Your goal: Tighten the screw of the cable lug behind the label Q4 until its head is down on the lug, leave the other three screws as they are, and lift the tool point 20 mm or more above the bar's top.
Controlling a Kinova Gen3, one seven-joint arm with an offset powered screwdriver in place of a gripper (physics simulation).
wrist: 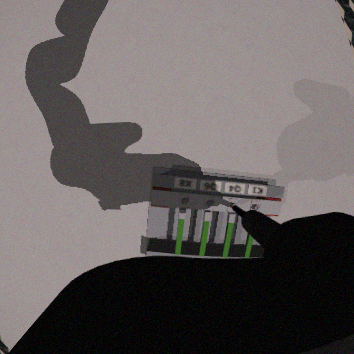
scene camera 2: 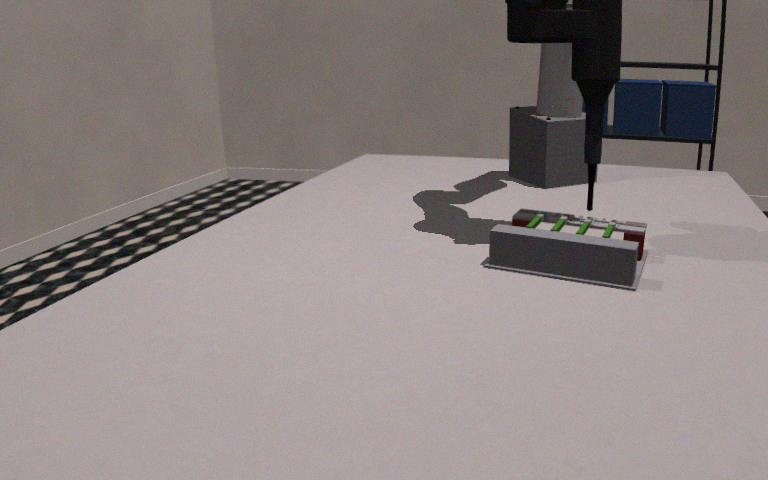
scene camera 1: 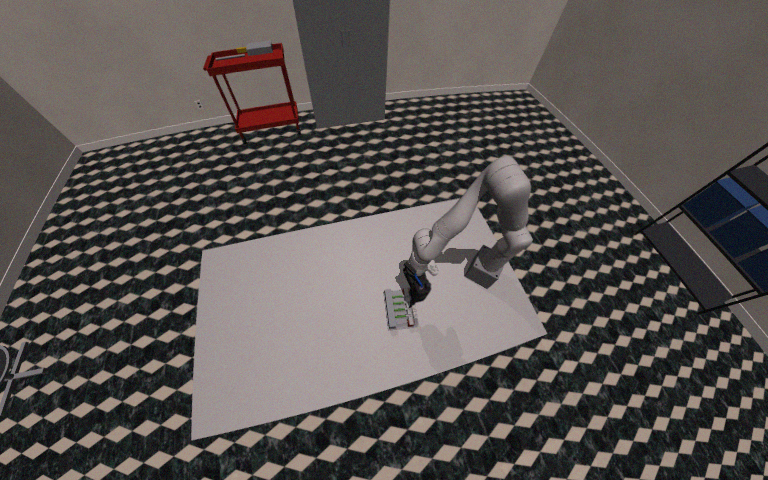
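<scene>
The black screwdriver points down, its tip a small gap above the bar in scene camera 2. The grey bar carries the lug screws in a row. In the wrist view the tip overlaps the place of the Q4 screw, beside the label Q4, and hides that screw's head. The X8 screw, the Q6 screw and the K1 screw show; their heights cannot be told. The Q4 green cable runs away from the bar. The tool has no fingers.
A long grey block stands parallel to the bar. The fixture rests on the white table top. The arm's grey base stands behind it. A red cart and a dark shelf unit stand farther off.
</scene>
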